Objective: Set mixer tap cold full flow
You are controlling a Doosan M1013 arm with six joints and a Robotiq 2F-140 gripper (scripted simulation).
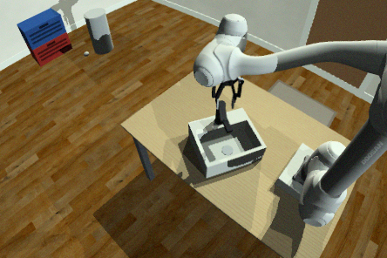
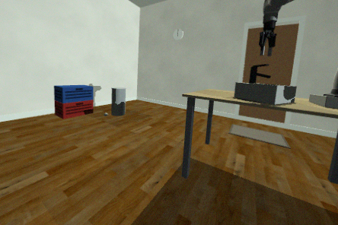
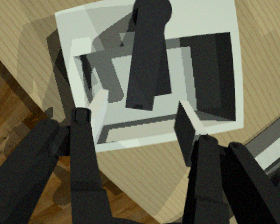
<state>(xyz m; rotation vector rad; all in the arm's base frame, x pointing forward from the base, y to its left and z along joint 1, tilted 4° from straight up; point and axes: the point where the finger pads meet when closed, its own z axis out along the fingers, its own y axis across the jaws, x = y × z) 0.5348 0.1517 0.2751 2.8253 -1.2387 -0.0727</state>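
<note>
Now: the lever 20 mm ahead of my hand, 30 mm to the right of it and 100 mm below it. From my hand the other things lie so: white sink basin (40 mm behind, 10 mm to the right, 340 mm below).
</note>
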